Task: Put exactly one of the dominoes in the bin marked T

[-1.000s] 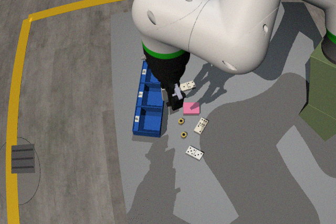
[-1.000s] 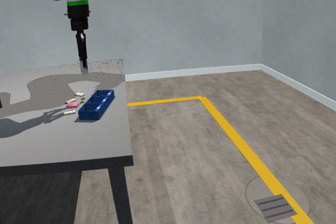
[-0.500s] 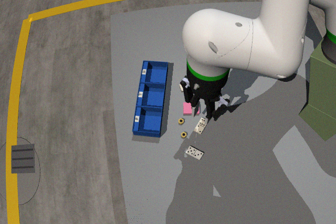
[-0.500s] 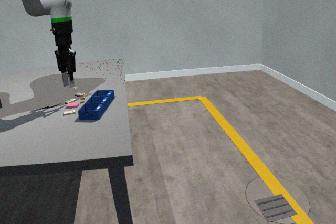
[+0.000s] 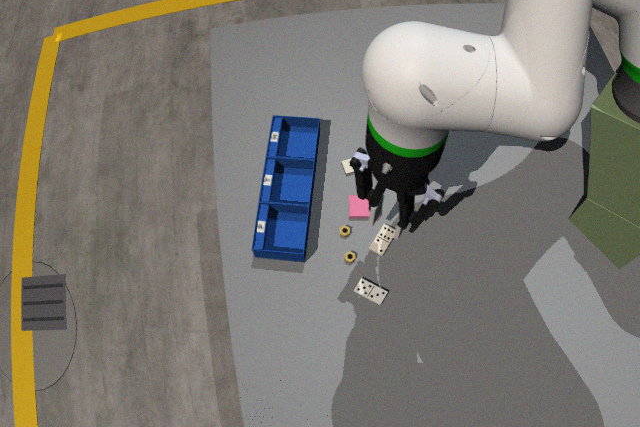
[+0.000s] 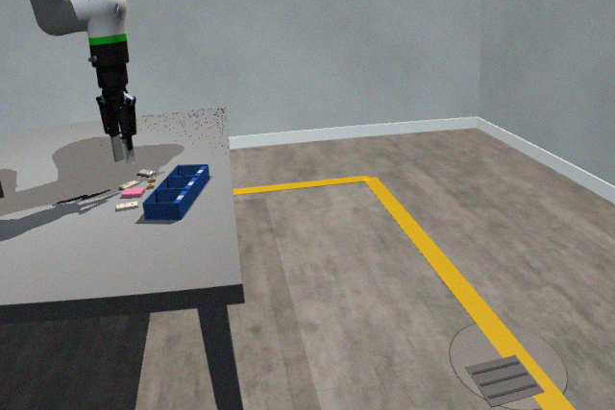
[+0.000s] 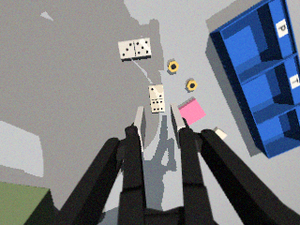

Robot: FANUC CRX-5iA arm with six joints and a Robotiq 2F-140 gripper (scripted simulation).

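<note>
My gripper is now 100 mm above the white domino. From my hand the other things lie so: pink block (20 mm ahead, 60 mm to the right, 100 mm below); then blue three-part bin strip (140 mm ahead, 120 mm to the right, 80 mm below).
</note>
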